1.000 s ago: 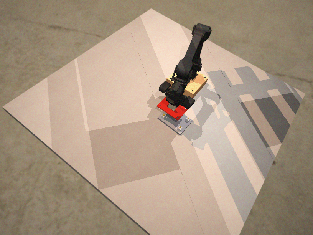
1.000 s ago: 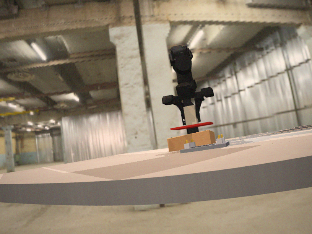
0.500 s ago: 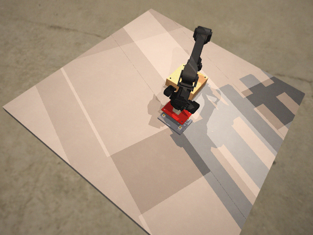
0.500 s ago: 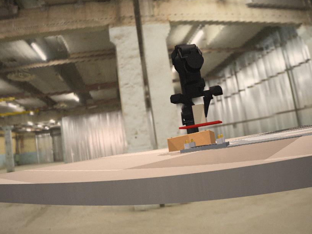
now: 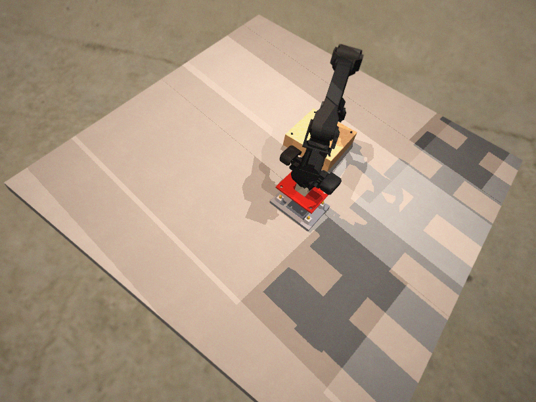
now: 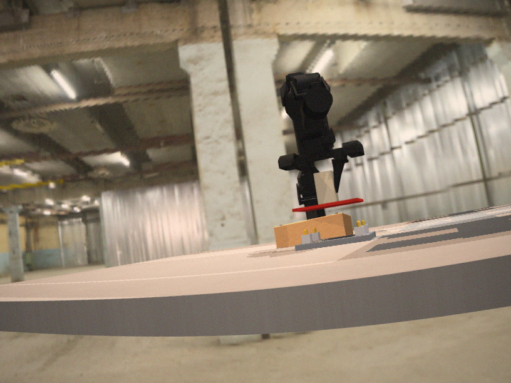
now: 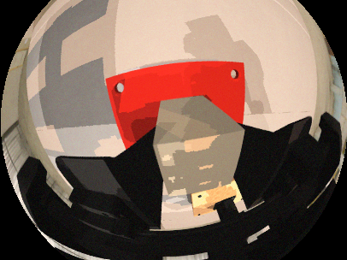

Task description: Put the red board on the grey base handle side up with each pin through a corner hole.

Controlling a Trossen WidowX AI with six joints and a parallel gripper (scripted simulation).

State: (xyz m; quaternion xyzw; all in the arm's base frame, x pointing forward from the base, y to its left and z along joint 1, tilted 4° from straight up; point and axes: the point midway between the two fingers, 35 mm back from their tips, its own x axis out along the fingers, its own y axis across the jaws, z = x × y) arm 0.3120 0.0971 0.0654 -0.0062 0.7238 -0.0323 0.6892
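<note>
My gripper tip is 10 cm above the grey base and 1 cm to the right of it. The rest, counted from my gripper tip: red board (1 cm below).
</note>
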